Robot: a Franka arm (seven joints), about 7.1 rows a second.
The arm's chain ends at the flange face. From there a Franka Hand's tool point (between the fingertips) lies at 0.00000 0.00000 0.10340 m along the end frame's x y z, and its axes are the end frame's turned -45 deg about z.
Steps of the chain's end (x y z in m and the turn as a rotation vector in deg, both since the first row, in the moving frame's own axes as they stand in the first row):
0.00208, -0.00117, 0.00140, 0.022, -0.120, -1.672
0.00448, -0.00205, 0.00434, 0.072, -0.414, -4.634
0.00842, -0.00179, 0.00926, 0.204, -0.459, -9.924
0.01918, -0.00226, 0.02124, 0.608, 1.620, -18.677
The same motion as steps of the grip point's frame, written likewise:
0.00217, 0.00046, 0.00140, 0.100, -0.069, -1.672
0.00416, 0.00112, 0.00434, 0.344, -0.242, -4.634
0.00682, 0.00387, 0.00926, 0.469, -0.180, -9.924
0.01816, 0.01277, 0.02119, -0.716, 1.575, -18.677

